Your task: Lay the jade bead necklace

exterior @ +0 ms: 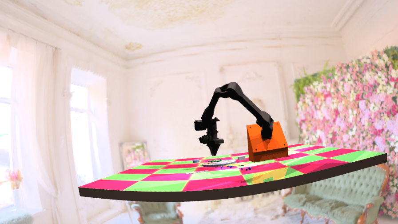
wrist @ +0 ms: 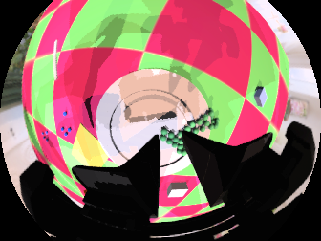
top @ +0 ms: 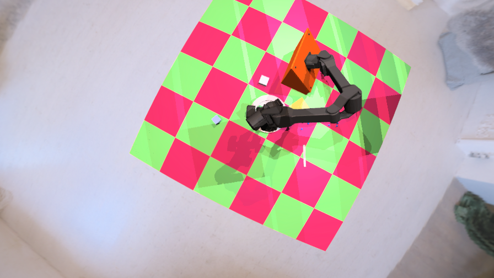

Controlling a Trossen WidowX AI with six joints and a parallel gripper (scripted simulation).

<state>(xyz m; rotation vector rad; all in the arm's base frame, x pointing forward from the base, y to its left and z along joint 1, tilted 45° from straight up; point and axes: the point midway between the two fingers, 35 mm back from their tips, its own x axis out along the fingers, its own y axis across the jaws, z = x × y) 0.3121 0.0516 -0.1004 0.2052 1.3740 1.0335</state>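
Right now the round bead board is 4 cm below my gripper tip, 3 cm behind it and 1 cm to the left of it. From my gripper tip the other things lie so: pale blue cube 20 cm to the right, 15 cm ahead, 4 cm below; then white cube 16 cm behind, 10 cm to the right, 4 cm below; then yellow patch 14 cm to the left, 14 cm behind, 5 cm below.
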